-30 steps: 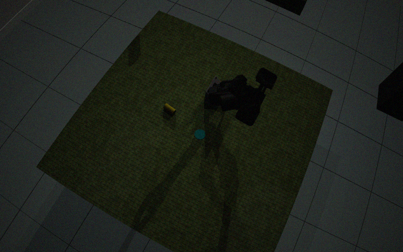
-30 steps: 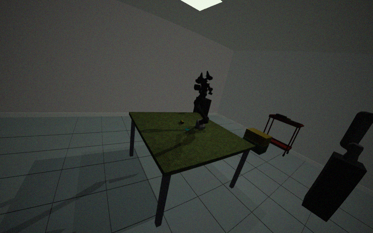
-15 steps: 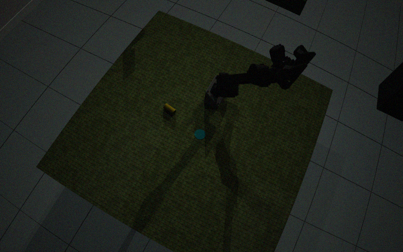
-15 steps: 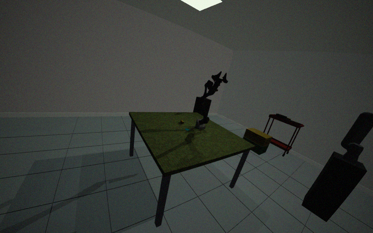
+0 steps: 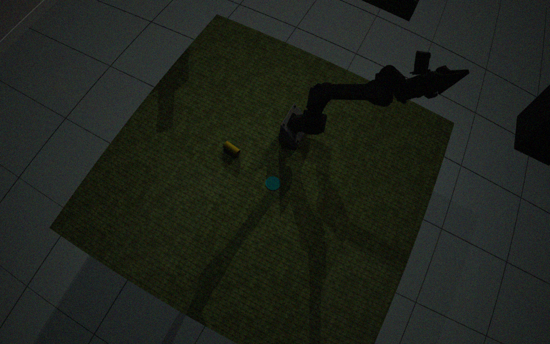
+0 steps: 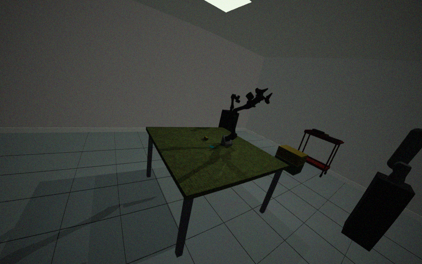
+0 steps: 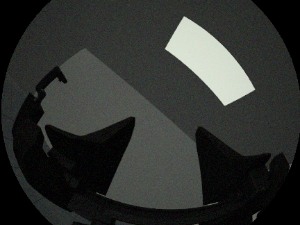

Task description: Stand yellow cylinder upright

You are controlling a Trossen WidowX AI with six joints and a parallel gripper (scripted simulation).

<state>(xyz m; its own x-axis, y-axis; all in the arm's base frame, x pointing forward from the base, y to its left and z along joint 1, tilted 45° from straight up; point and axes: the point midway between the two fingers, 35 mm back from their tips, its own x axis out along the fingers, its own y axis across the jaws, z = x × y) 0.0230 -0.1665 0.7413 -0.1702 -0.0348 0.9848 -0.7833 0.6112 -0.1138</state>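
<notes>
The yellow tall cylinder lies 730 mm below my gripper tip, 620 mm to the right of it and 120 mm ahead of it. The rest, counted from my gripper tip: cyan circle (740 mm below, 410 mm to the right, 180 mm ahead).
</notes>
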